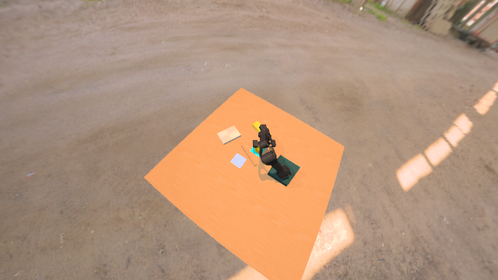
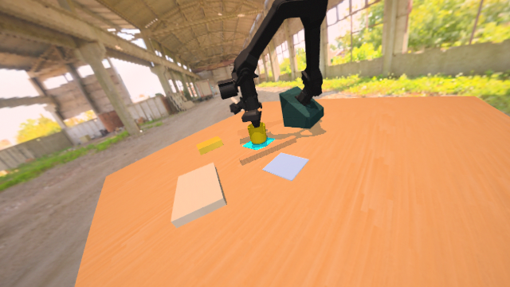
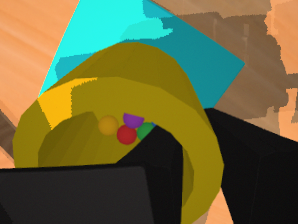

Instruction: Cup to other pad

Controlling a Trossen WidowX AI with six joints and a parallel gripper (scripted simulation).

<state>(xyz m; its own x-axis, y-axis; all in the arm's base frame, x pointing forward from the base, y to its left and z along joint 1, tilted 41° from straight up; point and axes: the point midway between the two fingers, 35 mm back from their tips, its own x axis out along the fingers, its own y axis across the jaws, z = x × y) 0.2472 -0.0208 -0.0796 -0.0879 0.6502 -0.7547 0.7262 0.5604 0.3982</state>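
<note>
The yellow cup is 2 cm to the left of my gripper tip and 2 cm ahead of it. Round my gripper tip: thin low bar 11 cm to the left, 6 cm ahead, 4 cm below; then cyan pad 5 cm below, 2 cm to the left, 2 cm ahead.
</note>
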